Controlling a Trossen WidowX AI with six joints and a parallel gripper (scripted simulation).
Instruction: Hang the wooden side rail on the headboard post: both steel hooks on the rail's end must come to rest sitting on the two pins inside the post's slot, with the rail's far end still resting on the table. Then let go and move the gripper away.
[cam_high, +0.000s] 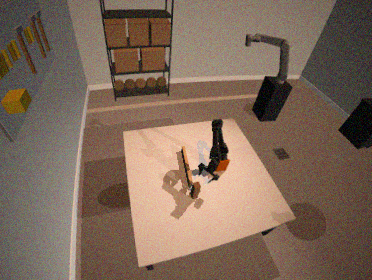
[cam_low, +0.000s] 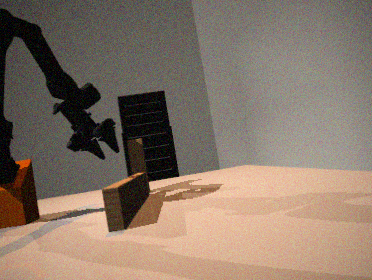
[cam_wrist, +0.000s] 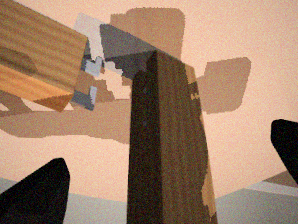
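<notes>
The wooden headboard post is 7 cm ahead of my gripper tip, 6 cm to the left of it and 5 cm below it.
</notes>
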